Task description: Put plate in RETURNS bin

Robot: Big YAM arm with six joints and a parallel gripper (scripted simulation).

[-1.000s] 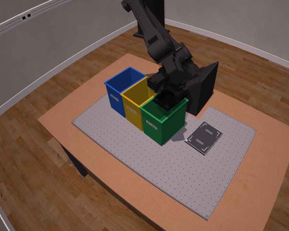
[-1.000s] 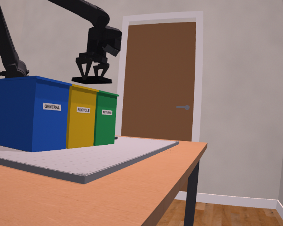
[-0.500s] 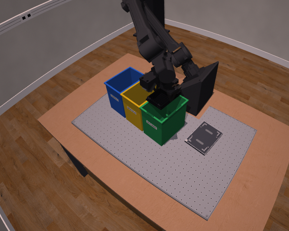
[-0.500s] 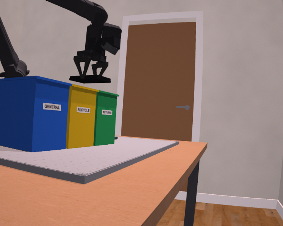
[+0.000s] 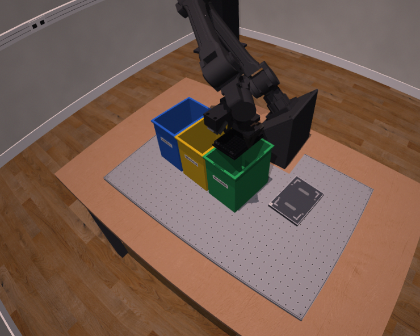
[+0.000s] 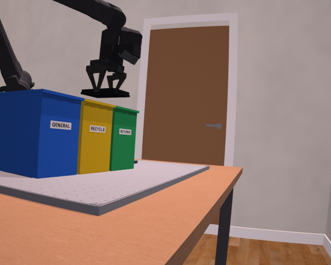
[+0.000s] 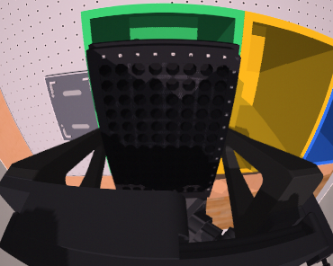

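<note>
Right now the black 96-well plate is right at my hand. The rest, counted from my hand: yellow recycle bin 140 mm below, 130 mm to the right, 20 mm behind; then blue general bin 260 mm to the right, 140 mm below, 50 mm behind; then green returns bin 140 mm below.
</note>
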